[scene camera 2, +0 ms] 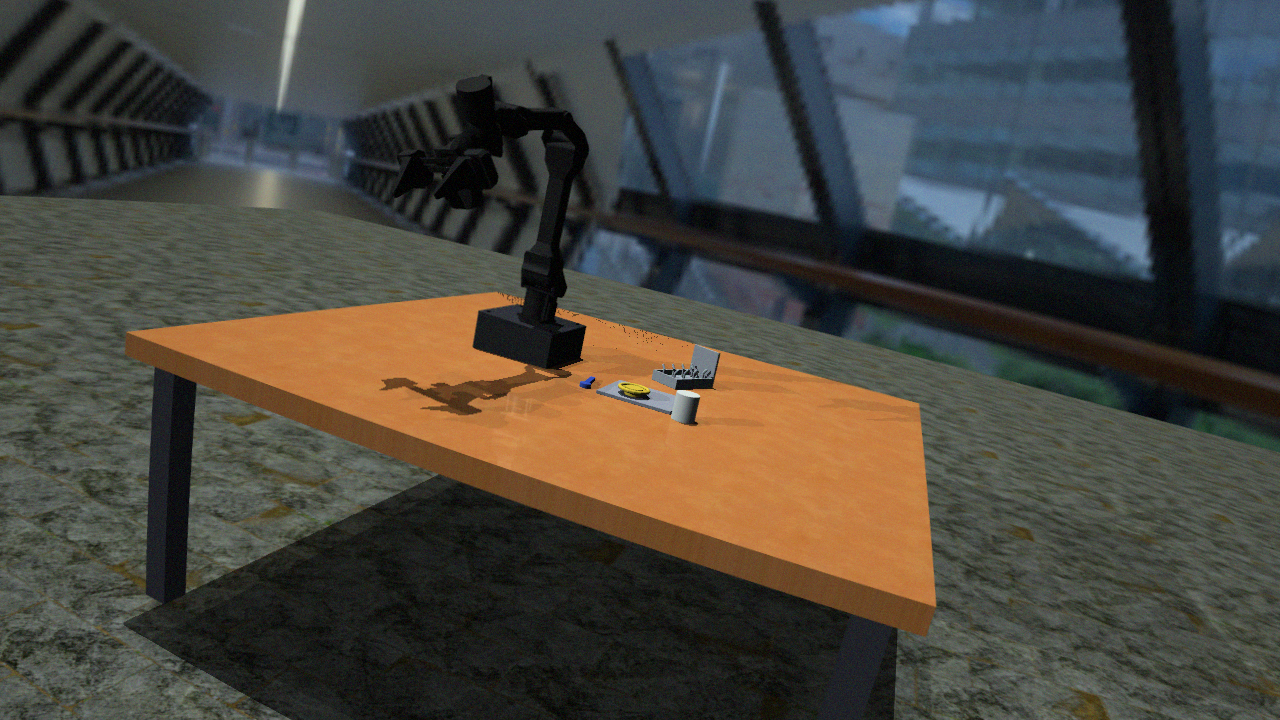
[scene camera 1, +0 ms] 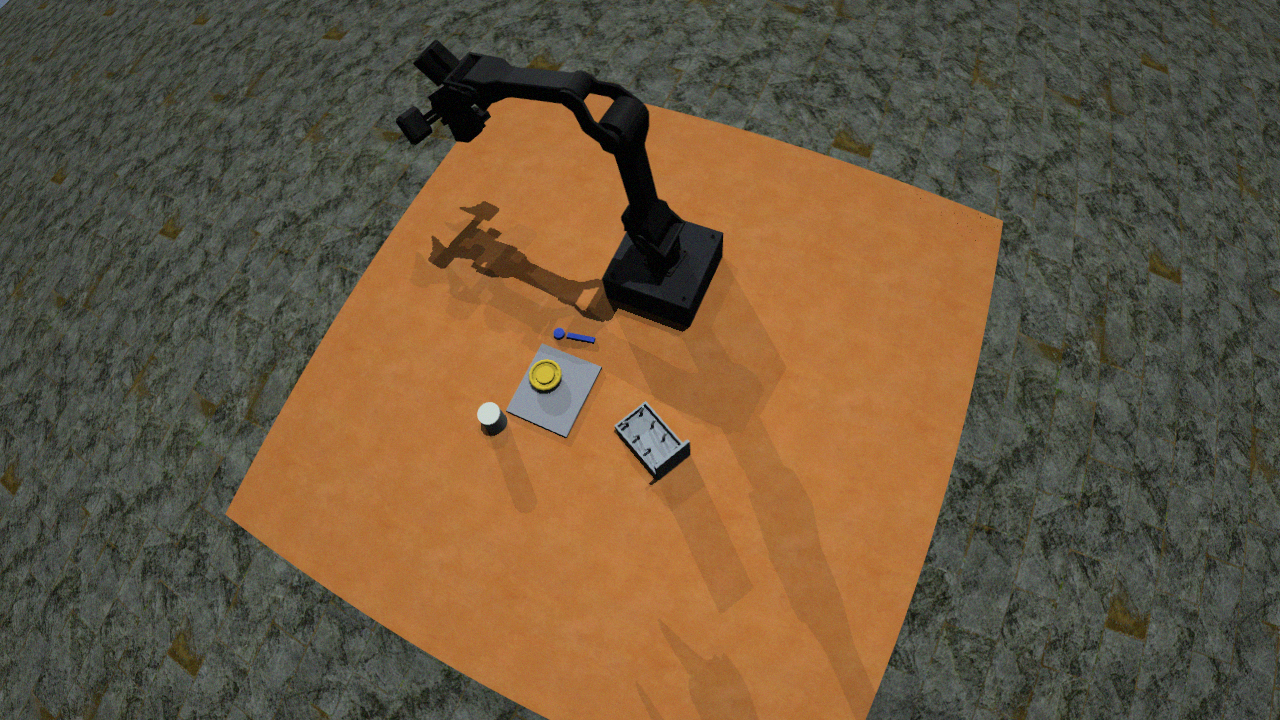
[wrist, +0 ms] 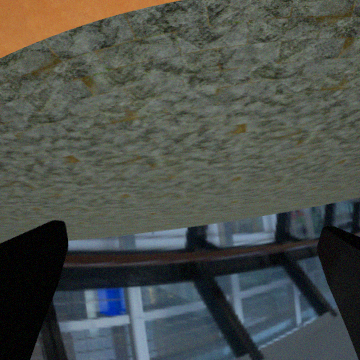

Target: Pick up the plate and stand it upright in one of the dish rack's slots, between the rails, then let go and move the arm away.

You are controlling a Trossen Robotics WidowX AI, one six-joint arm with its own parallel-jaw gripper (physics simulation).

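The yellow round plate lies flat over the grey square board. The small grey dish rack stands apart from the board, with short pegs inside and a taller panel at one end. No plate stands in it. My gripper is open and empty, raised high above the table and well away from the plate and the rack. In the wrist view its two dark fingers stand wide apart at the lower edges; the plate and the rack do not show there.
A white cylinder stands beside the board. A small blue bar and a blue disc lie between the board and the arm's base. The orange table carries all of these.
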